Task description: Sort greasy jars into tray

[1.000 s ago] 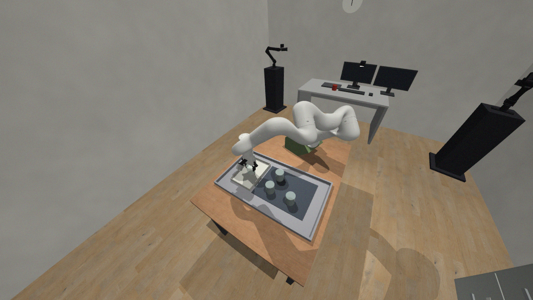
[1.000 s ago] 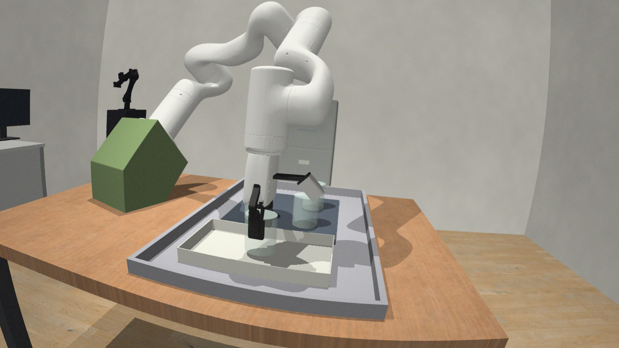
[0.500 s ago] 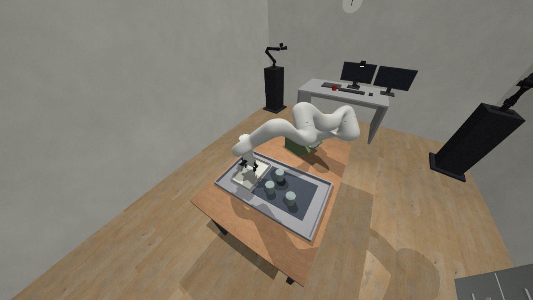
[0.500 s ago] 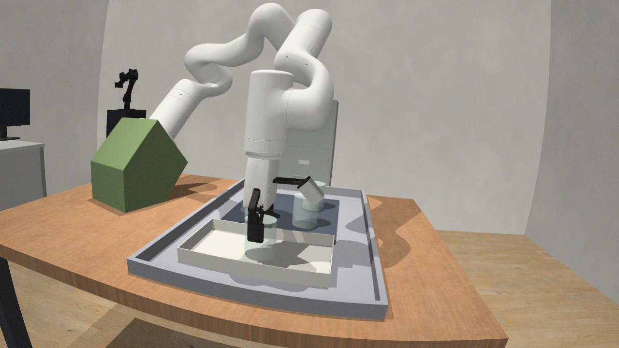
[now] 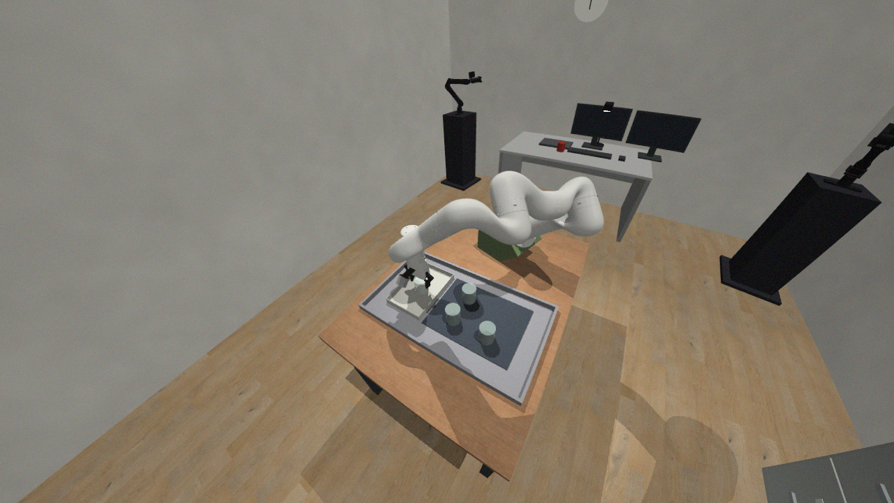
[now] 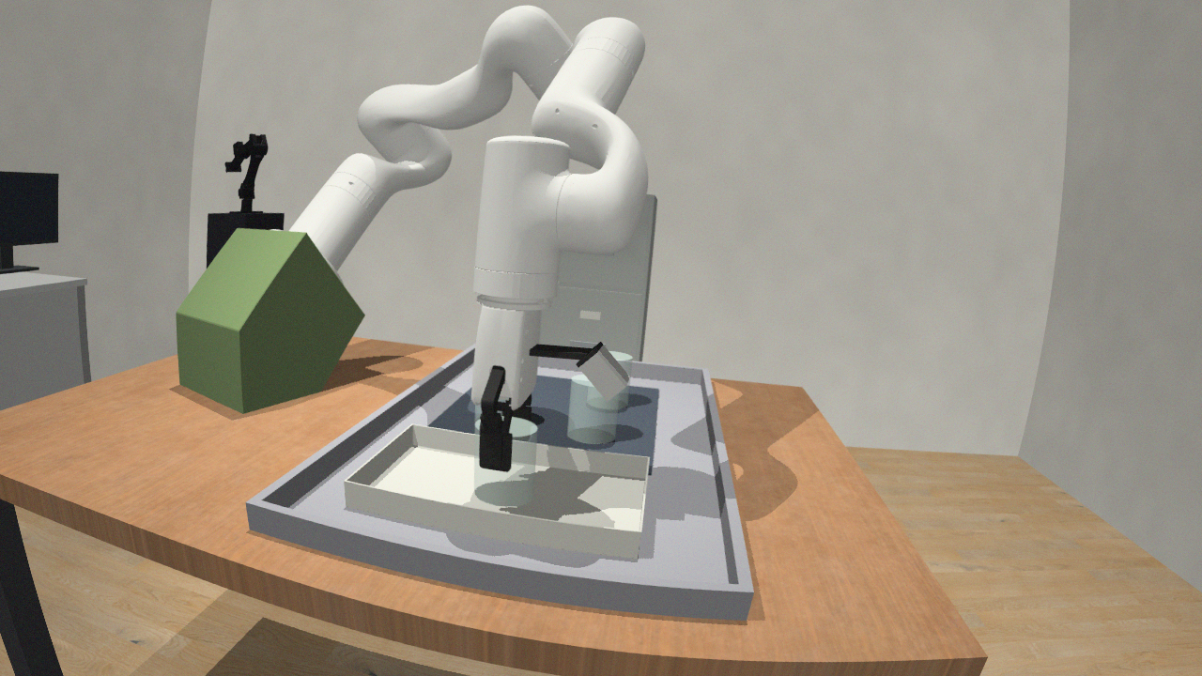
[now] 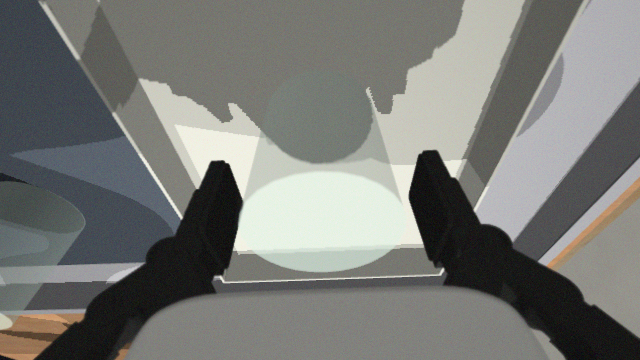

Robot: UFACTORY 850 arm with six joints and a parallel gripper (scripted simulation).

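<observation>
Right now the cream tray is 5 cm below my hand. The rest, counted from my hand: dark drying mat (4 cm behind, 32 cm to the left, 6 cm below); grey rimmed steel top (1 cm behind, 21 cm to the left, 6 cm below).
</observation>
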